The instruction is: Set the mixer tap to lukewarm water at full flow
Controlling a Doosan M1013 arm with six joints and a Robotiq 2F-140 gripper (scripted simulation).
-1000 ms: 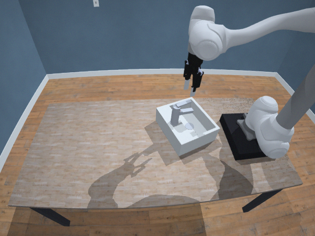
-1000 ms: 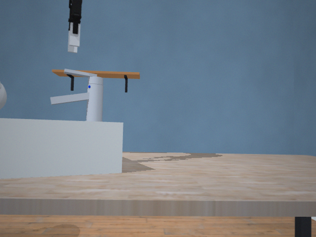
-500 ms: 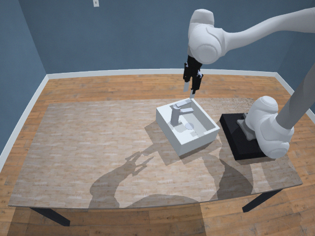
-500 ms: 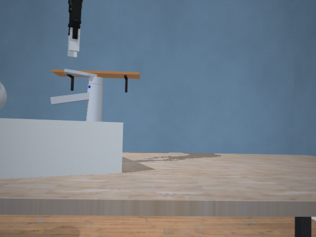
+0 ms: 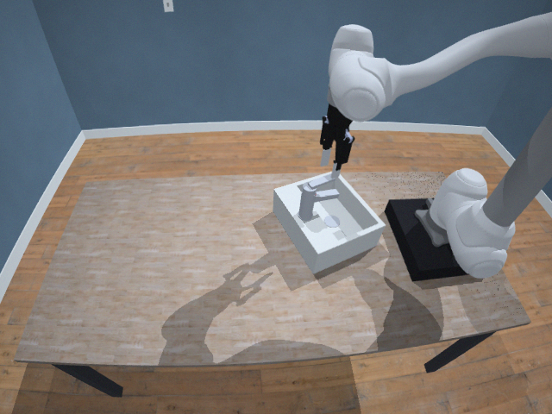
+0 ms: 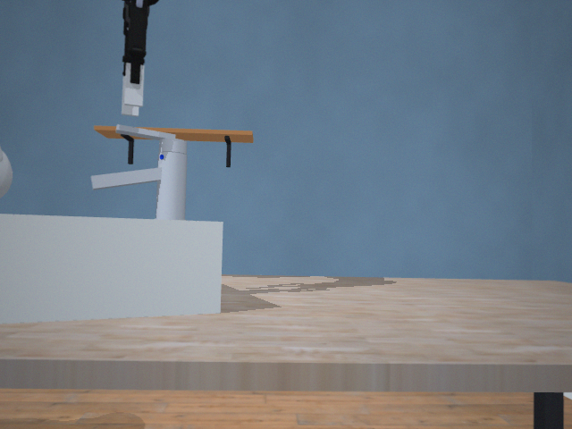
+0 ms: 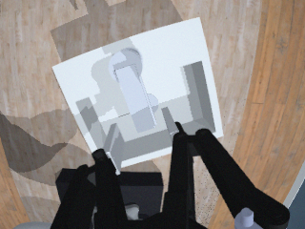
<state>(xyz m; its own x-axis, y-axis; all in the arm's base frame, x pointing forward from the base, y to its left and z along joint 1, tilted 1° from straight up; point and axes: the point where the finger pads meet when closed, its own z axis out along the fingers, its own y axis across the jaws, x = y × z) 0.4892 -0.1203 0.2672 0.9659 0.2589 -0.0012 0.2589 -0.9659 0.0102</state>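
Right now the lever is 70 mm below my hand, 20 mm ahead of it and 10 mm to the left of it. From my hand the other things lie so: white basin: 300 mm below, 50 mm behind, 10 mm to the right; then grey mixer tap: 110 mm below, 40 mm ahead, 10 mm to the left.
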